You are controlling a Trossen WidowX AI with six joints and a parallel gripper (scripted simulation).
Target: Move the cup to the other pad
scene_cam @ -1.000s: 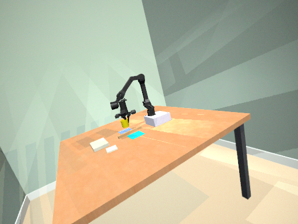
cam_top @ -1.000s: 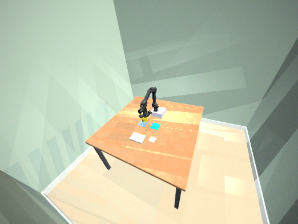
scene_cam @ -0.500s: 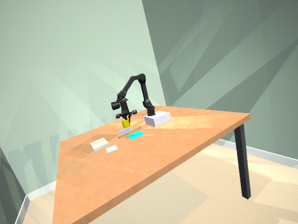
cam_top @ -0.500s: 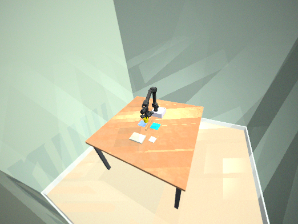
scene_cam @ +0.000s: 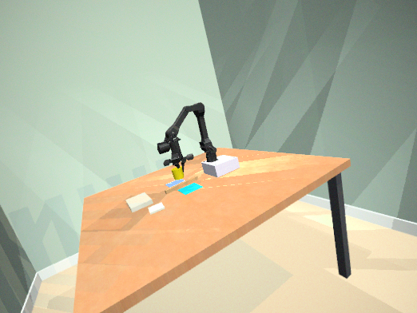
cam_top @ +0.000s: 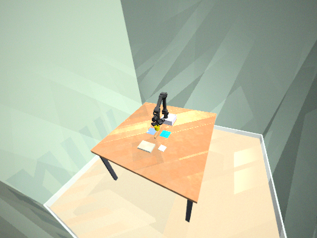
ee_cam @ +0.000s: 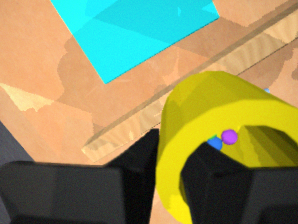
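My gripper tip is now 90 mm to the right of the cyan pad, 90 mm above it and 20 mm short of it. From my gripper tip the other things lie so: wooden bar (80 mm below, 20 mm ahead, 10 mm to the right); then light blue pad (100 mm to the right, 90 mm below, 20 mm ahead).
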